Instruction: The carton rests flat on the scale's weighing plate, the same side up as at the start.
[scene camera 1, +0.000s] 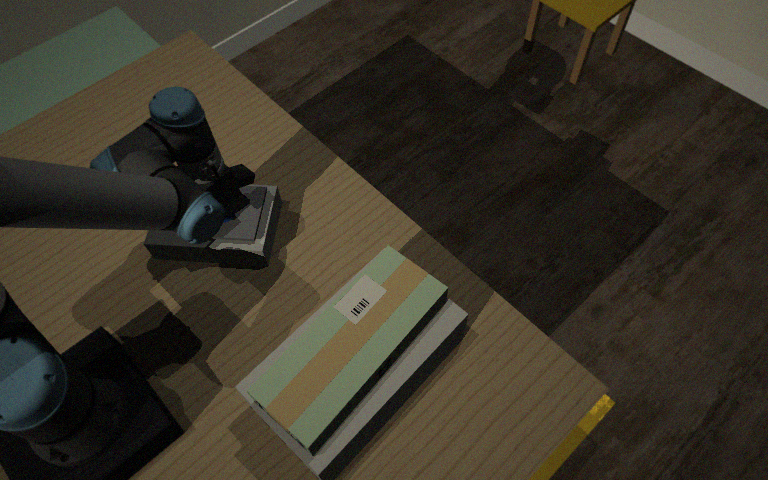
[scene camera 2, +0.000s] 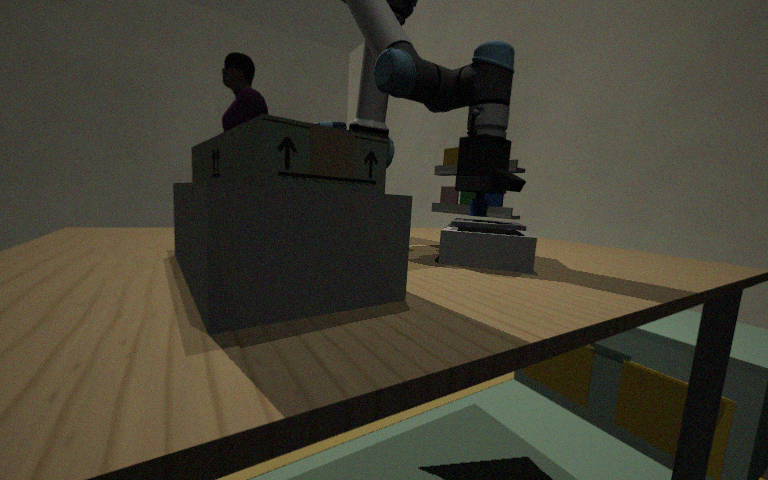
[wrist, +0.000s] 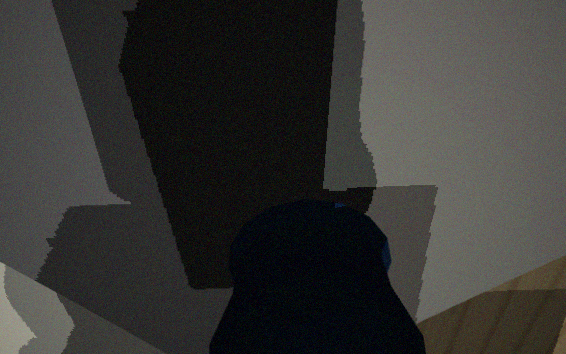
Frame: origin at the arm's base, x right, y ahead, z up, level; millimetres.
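Seen in the pictures: end effector, tool point: (scene camera 2: 478, 216) (wrist: 309, 266); arm's base, origin of the base link: (scene camera 1: 80, 418).
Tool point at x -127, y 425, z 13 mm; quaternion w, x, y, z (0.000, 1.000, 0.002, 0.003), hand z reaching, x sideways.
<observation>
Pixels of each thing's top centre, then the offset from my tool point to it.
- green carton, middle of its top: (scene camera 2: 269, 143) (scene camera 1: 351, 336) dx +402, dy -43, dz +88 mm
- large grey block, middle of its top: (scene camera 2: 269, 188) (scene camera 1: 355, 349) dx +402, dy -41, dz +29 mm
- scale, middle of its top: (wrist: 147, 273) (scene camera 1: 209, 209) (scene camera 2: 486, 220) dx -43, dy -10, dz -10 mm
- thin grey plate, middle of its top: (wrist: 258, 188) (scene camera 2: 486, 221) (scene camera 1: 229, 210) dx -10, dy +15, dz -10 mm
The green carton (scene camera 1: 345, 350) (scene camera 2: 252, 161) with tan tape lies flat on a large grey block (scene camera 1: 433, 333) (scene camera 2: 305, 249). Its barcode label faces up and its side arrows point up. A lower grey box, seemingly the scale (scene camera 1: 270, 226) (scene camera 2: 487, 250), stands apart from it and bears a thin grey plate (scene camera 1: 249, 217) (scene camera 2: 489, 220) (wrist: 475, 125). My suction gripper (scene camera 1: 226, 219) (scene camera 2: 478, 213) (wrist: 310, 240) points down at this plate, very close above or touching; contact cannot be made out. No carton hangs from it. The cup's underside is hidden.
My arm's dark base (scene camera 1: 124, 390) stands at the table's left in scene camera 1. Behind the gripper in scene camera 2 is a shelf (scene camera 2: 447, 208) with coloured blocks. A person (scene camera 2: 244, 110) shows beyond the carton. A yellow chair (scene camera 1: 594, 12) stands on the floor.
</observation>
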